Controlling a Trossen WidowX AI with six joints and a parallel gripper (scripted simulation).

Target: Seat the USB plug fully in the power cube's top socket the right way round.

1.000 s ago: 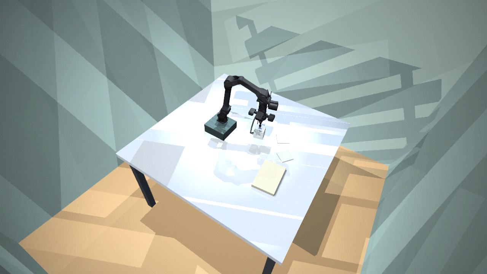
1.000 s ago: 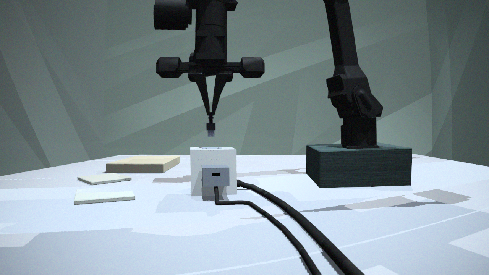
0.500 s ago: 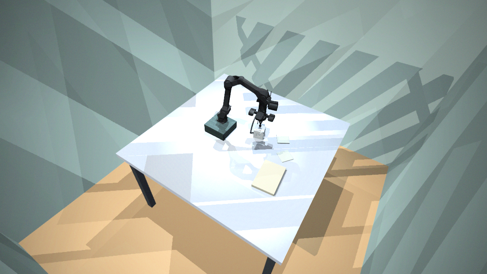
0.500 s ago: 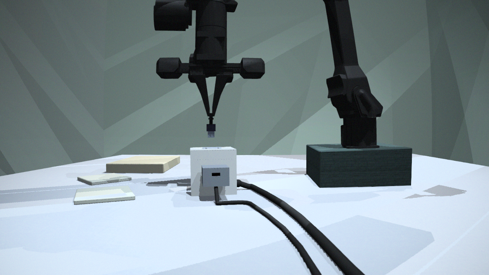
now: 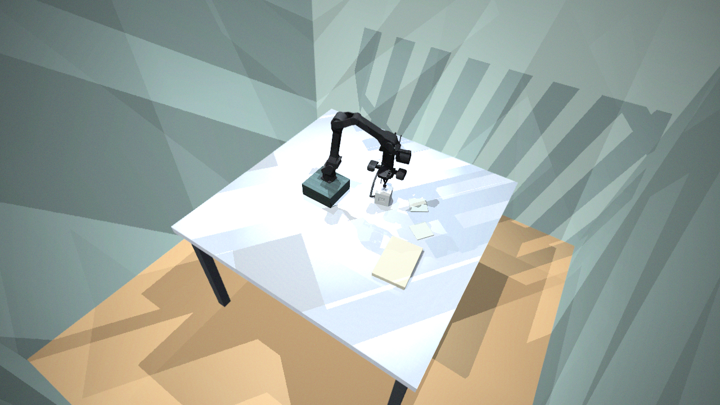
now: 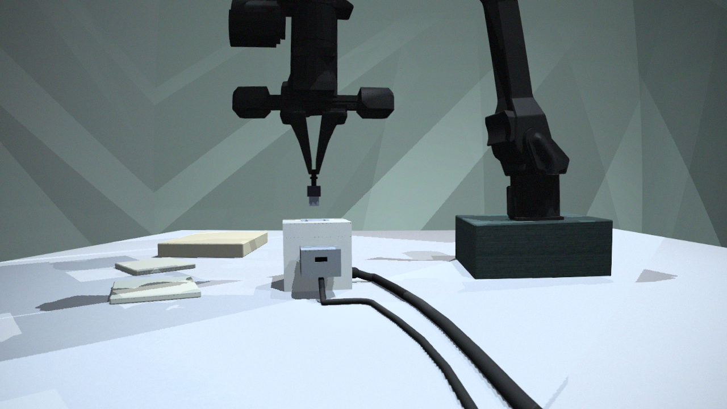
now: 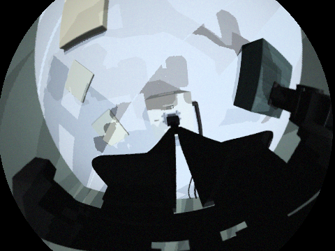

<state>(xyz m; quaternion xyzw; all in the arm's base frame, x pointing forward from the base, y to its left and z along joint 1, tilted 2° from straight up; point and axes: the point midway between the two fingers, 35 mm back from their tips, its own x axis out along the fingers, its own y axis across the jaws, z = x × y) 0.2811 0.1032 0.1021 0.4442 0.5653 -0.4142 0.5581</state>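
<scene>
The USB socket is 60 mm below my gripper tip. Also, from my gripper tip: cream pad: 290 mm to the right, 280 mm ahead, 120 mm below; then black USB plug: 20 mm below.
</scene>
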